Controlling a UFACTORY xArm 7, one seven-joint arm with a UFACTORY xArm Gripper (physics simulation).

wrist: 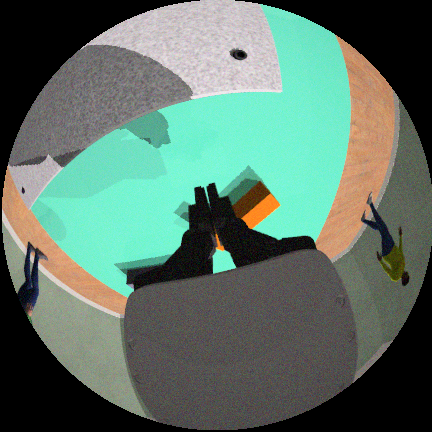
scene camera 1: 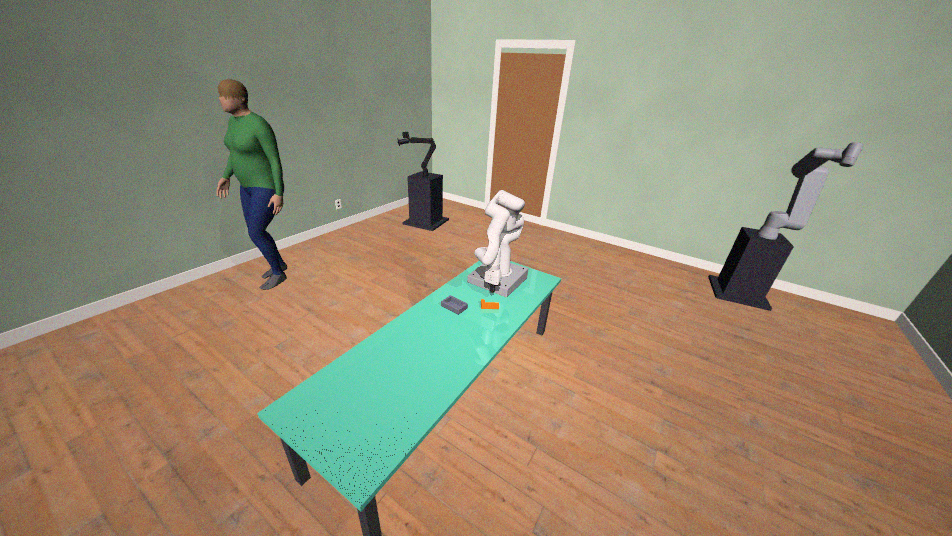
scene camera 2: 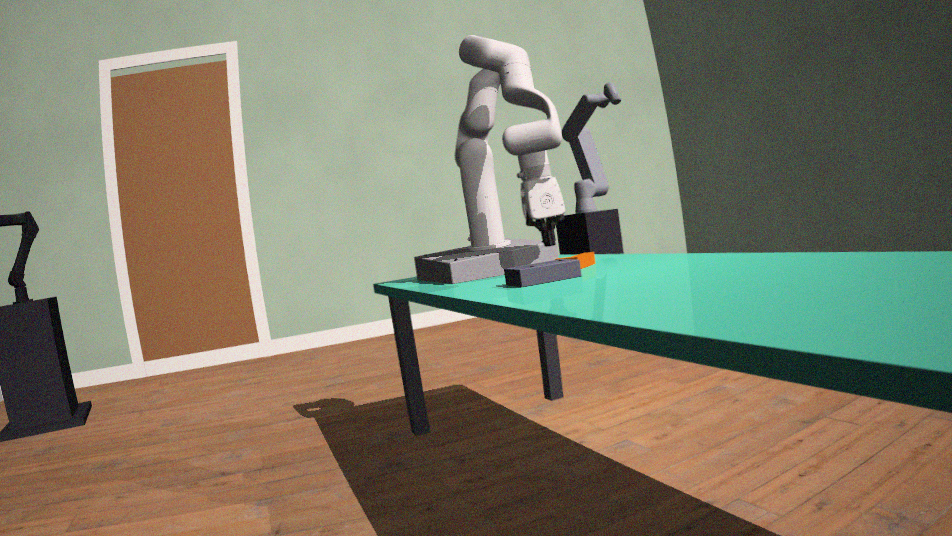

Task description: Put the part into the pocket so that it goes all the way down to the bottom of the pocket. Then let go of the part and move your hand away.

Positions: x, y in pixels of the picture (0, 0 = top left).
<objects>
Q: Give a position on an orange L-shaped part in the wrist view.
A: At 258, 202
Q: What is the gripper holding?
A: Nothing.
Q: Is the gripper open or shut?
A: Shut.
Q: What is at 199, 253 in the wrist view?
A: The gripper.
</objects>
